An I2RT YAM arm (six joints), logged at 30 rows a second.
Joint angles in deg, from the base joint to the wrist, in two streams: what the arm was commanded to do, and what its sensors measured. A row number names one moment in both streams.
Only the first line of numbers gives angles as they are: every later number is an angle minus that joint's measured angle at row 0.
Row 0, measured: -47.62 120.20 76.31 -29.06 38.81 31.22
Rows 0 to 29, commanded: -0.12 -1.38 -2.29 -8.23 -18.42 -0.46; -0.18 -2.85 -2.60 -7.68 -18.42 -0.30; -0.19 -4.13 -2.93 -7.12 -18.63 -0.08; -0.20 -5.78 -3.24 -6.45 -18.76 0.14; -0.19 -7.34 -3.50 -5.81 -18.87 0.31; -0.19 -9.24 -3.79 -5.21 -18.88 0.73; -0.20 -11.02 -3.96 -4.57 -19.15 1.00; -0.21 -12.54 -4.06 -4.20 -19.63 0.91; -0.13 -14.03 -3.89 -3.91 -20.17 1.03; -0.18 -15.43 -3.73 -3.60 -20.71 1.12; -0.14 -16.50 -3.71 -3.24 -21.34 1.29; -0.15 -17.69 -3.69 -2.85 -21.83 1.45; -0.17 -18.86 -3.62 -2.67 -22.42 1.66; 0.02 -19.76 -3.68 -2.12 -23.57 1.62; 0.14 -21.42 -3.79 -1.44 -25.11 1.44; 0.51 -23.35 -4.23 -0.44 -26.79 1.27; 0.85 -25.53 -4.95 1.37 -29.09 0.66; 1.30 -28.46 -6.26 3.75 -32.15 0.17; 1.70 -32.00 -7.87 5.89 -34.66 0.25; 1.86 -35.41 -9.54 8.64 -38.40 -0.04; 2.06 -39.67 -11.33 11.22 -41.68 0.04; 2.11 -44.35 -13.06 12.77 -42.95 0.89; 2.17 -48.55 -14.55 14.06 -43.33 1.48; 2.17 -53.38 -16.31 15.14 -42.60 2.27; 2.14 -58.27 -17.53 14.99 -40.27 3.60; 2.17 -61.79 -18.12 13.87 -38.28 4.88; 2.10 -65.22 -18.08 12.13 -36.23 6.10; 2.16 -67.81 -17.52 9.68 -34.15 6.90; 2.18 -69.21 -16.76 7.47 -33.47 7.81; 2.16 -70.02 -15.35 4.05 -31.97 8.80
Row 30, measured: 2.15 -67.95 -16.78 9.42 -36.11 4.83
